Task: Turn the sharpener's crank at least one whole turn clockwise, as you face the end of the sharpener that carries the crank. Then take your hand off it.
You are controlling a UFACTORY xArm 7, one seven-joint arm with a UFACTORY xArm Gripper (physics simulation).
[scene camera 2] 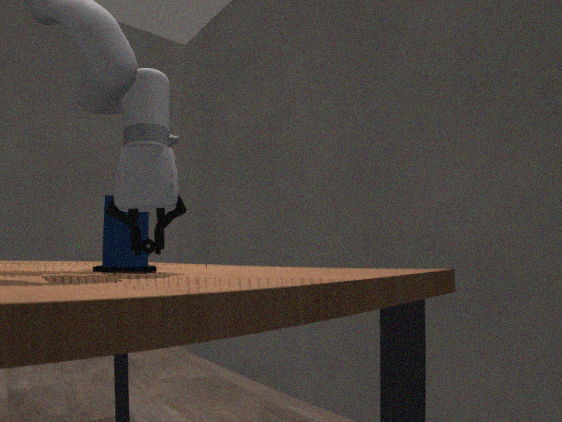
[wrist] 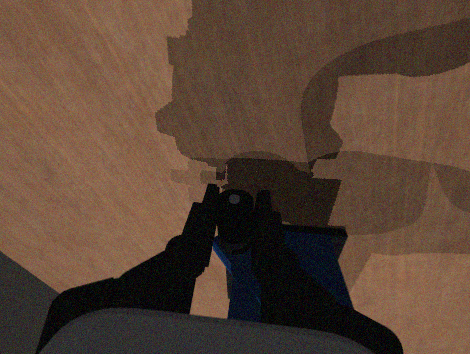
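Observation:
The sharpener has a blue box-shaped body and stands upright on a black base plate on the table. The crank's black round handle sticks out from the end of the body, low and near its right edge in the scene view. My gripper points straight down and is shut on the crank handle, with one black finger on each side of it. The fingers hide the crank arm and part of the blue body in the wrist view.
The wooden table has its right corner and a dark leg in the scene view. Shadows of the arm and the sharpener lie on the table top. A grey wall stands behind.

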